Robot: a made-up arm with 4 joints. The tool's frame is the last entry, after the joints.
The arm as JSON. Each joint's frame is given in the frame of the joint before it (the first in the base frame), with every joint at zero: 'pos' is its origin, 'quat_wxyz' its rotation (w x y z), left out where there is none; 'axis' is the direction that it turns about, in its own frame. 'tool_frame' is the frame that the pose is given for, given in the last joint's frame.
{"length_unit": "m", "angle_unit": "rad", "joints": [
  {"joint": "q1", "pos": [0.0, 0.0, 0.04], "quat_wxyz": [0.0, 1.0, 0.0, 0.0], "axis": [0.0, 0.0, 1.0]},
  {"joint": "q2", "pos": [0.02, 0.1, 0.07], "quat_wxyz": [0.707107, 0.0, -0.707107, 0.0], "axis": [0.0, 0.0, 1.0]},
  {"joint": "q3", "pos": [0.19, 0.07, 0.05], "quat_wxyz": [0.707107, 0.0, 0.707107, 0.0], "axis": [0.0, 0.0, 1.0]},
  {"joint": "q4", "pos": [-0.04, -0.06, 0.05], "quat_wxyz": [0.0, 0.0, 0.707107, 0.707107], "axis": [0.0, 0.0, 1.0]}
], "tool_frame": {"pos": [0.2, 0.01, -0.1], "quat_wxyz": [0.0, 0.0, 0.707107, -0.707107]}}
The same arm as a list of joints. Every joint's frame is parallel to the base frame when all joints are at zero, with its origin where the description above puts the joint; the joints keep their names.
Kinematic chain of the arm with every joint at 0, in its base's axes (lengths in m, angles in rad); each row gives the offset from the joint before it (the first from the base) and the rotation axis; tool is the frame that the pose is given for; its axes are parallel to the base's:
q1: xyz 0 0 0.04 axis -z
q2: xyz 0.02 -0.1 -0.07 axis -x
q3: xyz -0.05 -0.07 -0.19 axis -z
q4: xyz -0.04 0.06 -0.05 axis -y
tool: xyz -0.2 0.1 -0.01

